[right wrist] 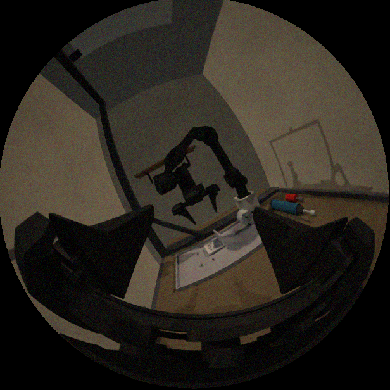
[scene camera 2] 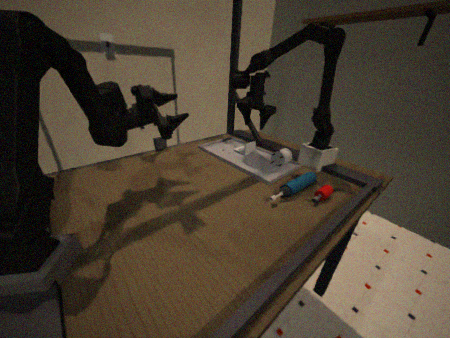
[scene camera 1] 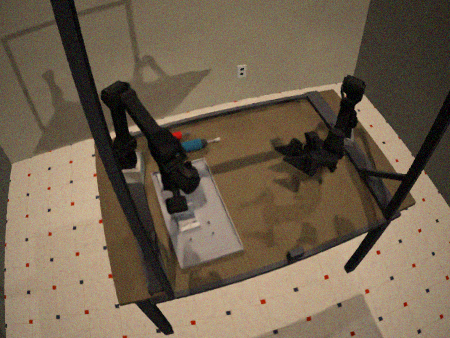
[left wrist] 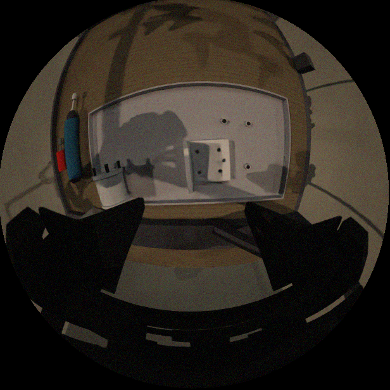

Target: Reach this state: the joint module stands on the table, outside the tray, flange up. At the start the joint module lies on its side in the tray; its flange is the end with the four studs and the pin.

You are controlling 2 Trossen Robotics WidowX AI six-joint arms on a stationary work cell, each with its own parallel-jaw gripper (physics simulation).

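Frame: origin at the left arm's base, x ahead, y left, z up, level; millimetres.
Where they show: left gripper, fingertip midpoint: [scene camera 2: 253,127] [scene camera 1: 175,199]; right gripper, fingertip midpoint: [scene camera 2: 182,104] [scene camera 1: 278,153]; left arm's base, origin of the base link: [scene camera 2: 319,146] [scene camera 1: 128,162]; right arm's base, origin of the base link: [scene camera 2: 29,256].
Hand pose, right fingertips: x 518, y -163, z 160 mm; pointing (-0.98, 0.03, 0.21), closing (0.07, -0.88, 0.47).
Note:
Things, the pixels of their top centre, and the offset from my right fingertips.
- joint module, middle of its top: [scene camera 2: 282,150] dx -370, dy +106, dz -178 mm
- tray, middle of its top: [scene camera 1: 193,208] [scene camera 2: 245,154] dx -284, dy -20, dz -229 mm
- blue-handled tool, middle of its top: [scene camera 2: 295,181] [scene camera 1: 190,142] dx -275, dy +274, dz -204 mm
The joint module [scene camera 2: 282,156] [left wrist: 112,190] [right wrist: 243,217], a short white cylinder, lies on its side inside the tray [scene camera 1: 215,250] [scene camera 2: 266,177] [left wrist: 187,84], near one end. Its flange with dark studs faces the tray's middle, at the module's upper end in the left wrist view. In scene camera 1 the left arm hides it. My left gripper [scene camera 2: 255,126] [left wrist: 196,205] is open and empty, pointing down above the tray; in the left wrist view the module lies beyond the left fingertip. My right gripper [scene camera 1: 280,153] [scene camera 2: 182,105] [right wrist: 205,211] is open and empty, high above the table at the other side.
A white angled bracket [scene camera 1: 189,225] [scene camera 2: 248,147] [left wrist: 218,172] with holes sits in the tray, beside small nuts [left wrist: 224,121]. A blue-handled tool [scene camera 1: 194,145] [scene camera 2: 300,184] [left wrist: 73,145] and a red one [scene camera 1: 177,135] [scene camera 2: 324,193] [left wrist: 61,161] lie outside the tray's module end.

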